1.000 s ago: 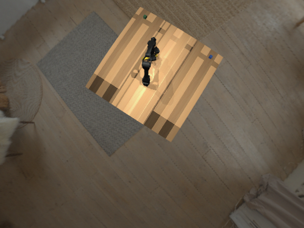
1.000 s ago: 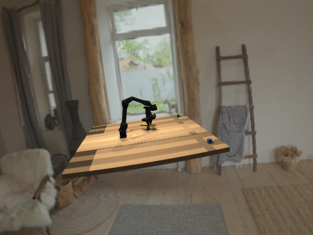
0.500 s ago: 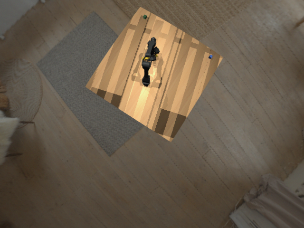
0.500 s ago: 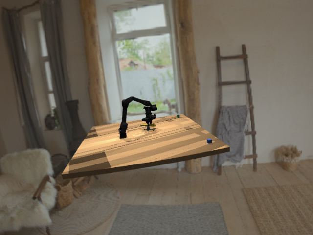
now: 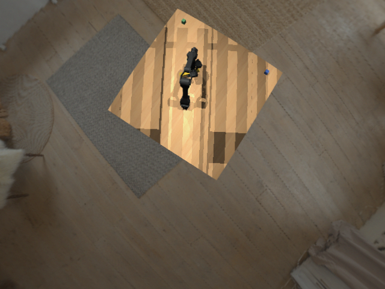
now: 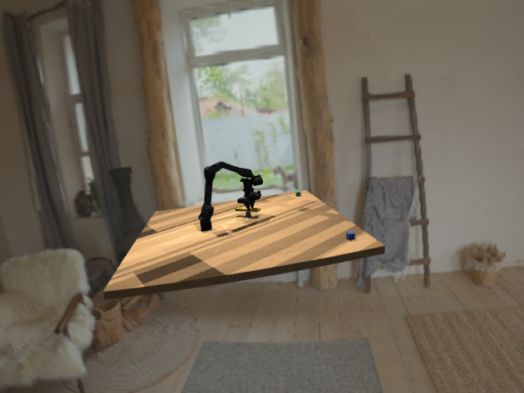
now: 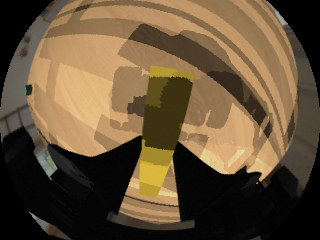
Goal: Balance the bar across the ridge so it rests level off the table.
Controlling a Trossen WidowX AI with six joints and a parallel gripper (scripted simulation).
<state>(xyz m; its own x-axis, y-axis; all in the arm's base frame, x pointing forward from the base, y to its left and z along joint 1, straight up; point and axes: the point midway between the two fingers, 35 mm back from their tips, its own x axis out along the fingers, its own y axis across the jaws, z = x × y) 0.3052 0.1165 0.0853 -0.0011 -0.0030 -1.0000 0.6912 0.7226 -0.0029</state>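
My gripper tip is now 2 cm past the yellow bar and 2 cm to the right of it. Round my gripper tip: blue cube (43 cm ahead, 62 cm to the right, 3 cm below); green cube (43 cm ahead, 38 cm to the left, 3 cm below).
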